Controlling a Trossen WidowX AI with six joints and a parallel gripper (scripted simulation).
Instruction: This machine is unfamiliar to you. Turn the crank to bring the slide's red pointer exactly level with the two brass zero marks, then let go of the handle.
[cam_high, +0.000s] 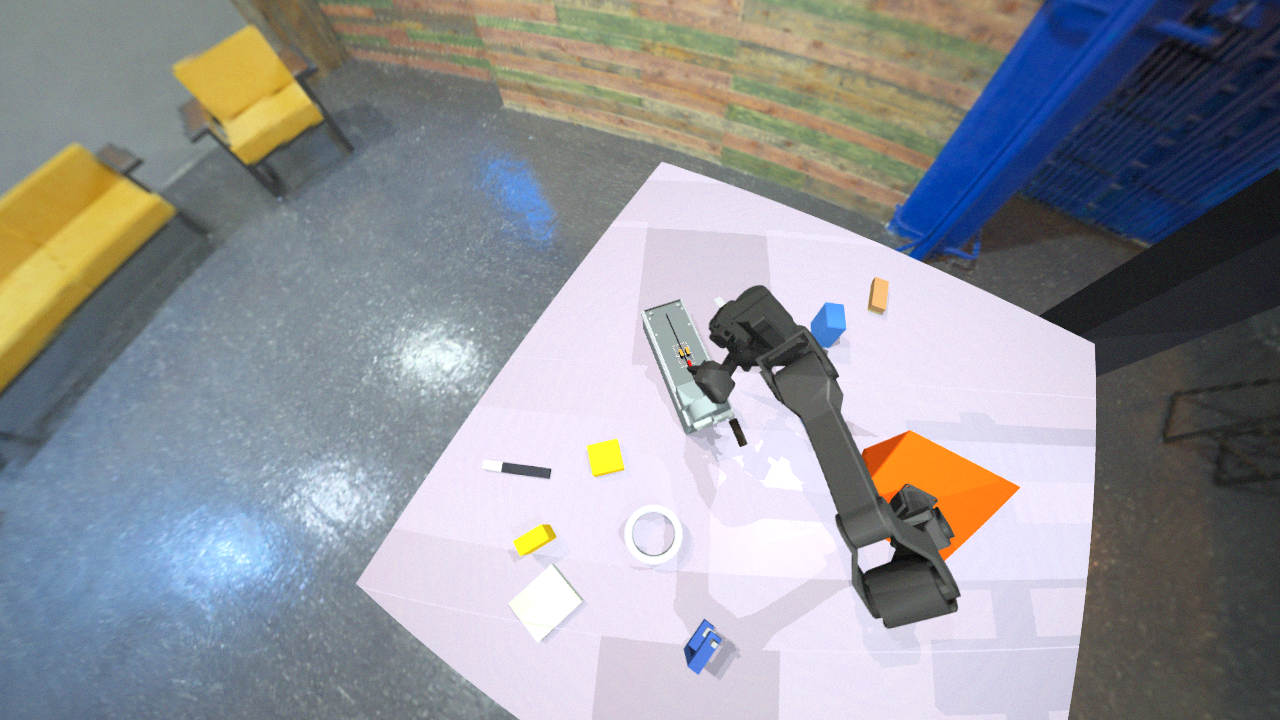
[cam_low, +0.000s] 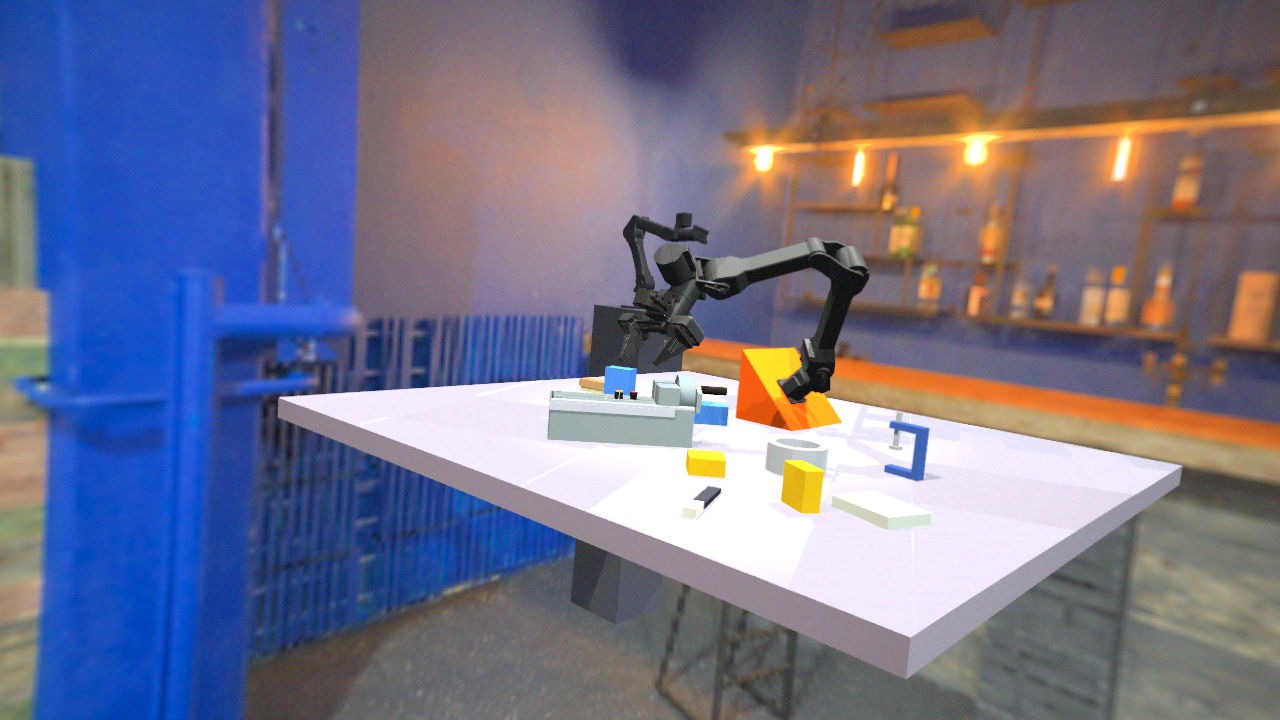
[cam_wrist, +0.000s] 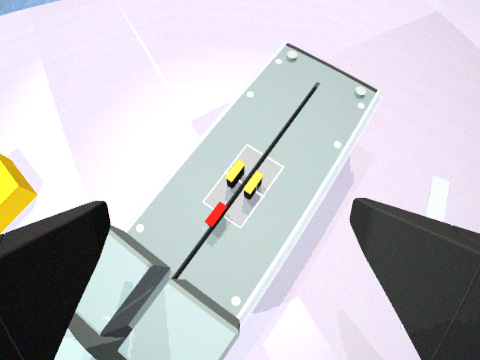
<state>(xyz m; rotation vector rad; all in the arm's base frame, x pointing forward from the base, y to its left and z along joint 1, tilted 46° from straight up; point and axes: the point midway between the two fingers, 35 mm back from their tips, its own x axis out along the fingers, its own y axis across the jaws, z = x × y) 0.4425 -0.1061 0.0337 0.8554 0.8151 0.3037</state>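
Right now the brown crank handle is 12 cm behind my gripper tip, 9 cm to the left of it and 5 cm below it. Round my gripper tip: metal strip (17 cm to the right, 14 cm below, 2 cm behind); blue clamp (43 cm to the left, 23 cm behind, 9 cm below); red pointer (6 cm below, 1 cm to the left, 1 cm ahead).
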